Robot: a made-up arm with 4 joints.
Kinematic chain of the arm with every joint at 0, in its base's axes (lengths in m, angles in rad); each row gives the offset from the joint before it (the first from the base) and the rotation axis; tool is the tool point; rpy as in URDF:
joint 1: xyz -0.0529 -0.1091 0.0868 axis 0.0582 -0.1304 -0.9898
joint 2: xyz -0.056 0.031 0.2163 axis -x
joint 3: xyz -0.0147 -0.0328 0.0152 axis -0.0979 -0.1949 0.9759
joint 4: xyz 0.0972 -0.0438 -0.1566 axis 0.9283 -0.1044 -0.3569
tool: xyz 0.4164 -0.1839 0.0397 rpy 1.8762 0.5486 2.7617
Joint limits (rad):
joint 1: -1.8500..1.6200
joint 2: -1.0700..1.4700
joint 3: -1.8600..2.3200
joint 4: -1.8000..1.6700
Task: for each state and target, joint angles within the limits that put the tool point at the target. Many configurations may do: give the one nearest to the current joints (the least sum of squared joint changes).
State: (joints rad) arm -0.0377 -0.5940 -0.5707 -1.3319
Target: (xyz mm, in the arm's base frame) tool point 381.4 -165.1 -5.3
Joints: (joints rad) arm -0.9126 -0.0466 -1.1001 -1.4942
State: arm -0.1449 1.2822 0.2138 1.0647
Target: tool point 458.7 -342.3 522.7
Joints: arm -0.7972 1.2009 -0.4283 1.5037
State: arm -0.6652 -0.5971 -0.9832 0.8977
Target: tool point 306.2 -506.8 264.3
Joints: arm -0.2474 0.2751 -0.5138 0.0732
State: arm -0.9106 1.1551 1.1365 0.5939
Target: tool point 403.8 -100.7 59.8
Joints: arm -0.0671 1.4700 1.0879 0.5581
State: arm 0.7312 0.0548 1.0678 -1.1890
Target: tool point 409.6 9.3 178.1
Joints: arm 0.7962 0.3348 0.9316 -1.2232
